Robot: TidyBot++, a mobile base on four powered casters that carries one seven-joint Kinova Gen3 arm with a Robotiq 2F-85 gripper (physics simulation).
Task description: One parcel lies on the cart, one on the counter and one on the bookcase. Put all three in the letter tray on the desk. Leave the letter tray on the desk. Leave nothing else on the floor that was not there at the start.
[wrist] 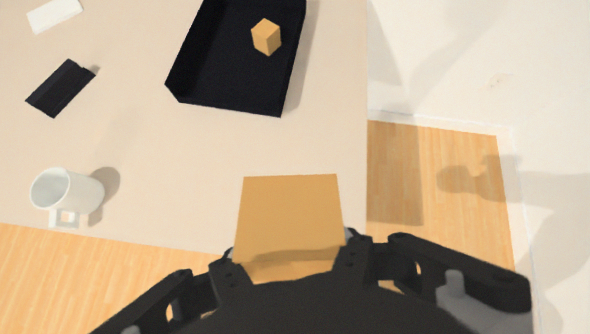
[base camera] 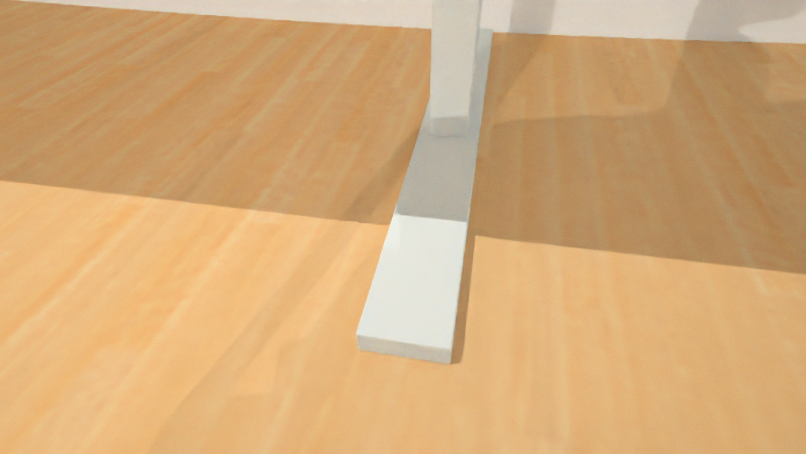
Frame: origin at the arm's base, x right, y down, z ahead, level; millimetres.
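Seen in the pictures: gripper, fingertip midpoint: [wrist: 292,244].
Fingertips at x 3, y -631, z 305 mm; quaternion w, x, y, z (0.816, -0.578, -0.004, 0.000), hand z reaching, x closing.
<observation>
Pixels of each thing's top centre, then the offset from my fingertips to it. "pt": a spot on its surface instead. Level surfaces: height alone.
- tan box-shaped parcel at its top centre: [wrist: 290,226] dx +2, dy -51, dz +8 mm
- desk at its surface level: dy +308 mm
- black letter tray at its top centre: [wrist: 241,30] dx -52, dy +238, dz +495 mm
- white mug at a spot on its surface: [wrist: 67,191] pt dx -395, dy +222, dz +149 mm
- dark flat object at its top centre: [wrist: 51,80] dx -520, dy +254, dz +449 mm
- white block at its top centre: [wrist: 53,10] dx -633, dy +298, dz +775 mm
- white desk leg at a spot on its surface: [base camera: 454,67] pt dx +80, dy +910, dz +295 mm
My gripper [wrist: 292,244] is shut on a tan box-shaped parcel [wrist: 290,215], in the lower middle of the wrist view. The held parcel is over the near right part of the desk [wrist: 150,140] in that view. The black letter tray [wrist: 230,85] stands on the desk beyond the held parcel, at the top middle. A second, small tan parcel [wrist: 266,37] is inside the tray near its right wall. A third parcel does not show in either view. The gripper does not show in the base camera view.
A white mug [wrist: 67,191] stands near the desk's front edge at left. A dark flat object [wrist: 60,89] and a white block [wrist: 54,15] lie further back. In the base camera view, a white desk leg [base camera: 454,67] rises from its long foot [base camera: 420,276]. A wall is at right.
</observation>
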